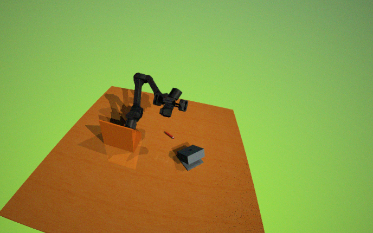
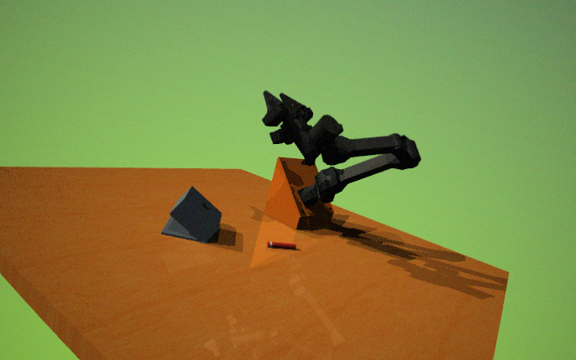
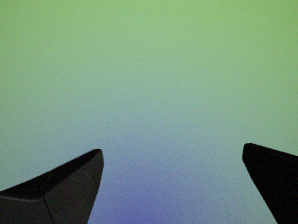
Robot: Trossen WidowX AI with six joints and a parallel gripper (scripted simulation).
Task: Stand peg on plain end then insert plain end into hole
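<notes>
My gripper tip is now 38 cm above the red peg, 15 cm to the right of it and 4 cm short of it. Round my gripper tip: grey sloped panel (34 cm below, 17 cm ahead, 3 cm to the right).
</notes>
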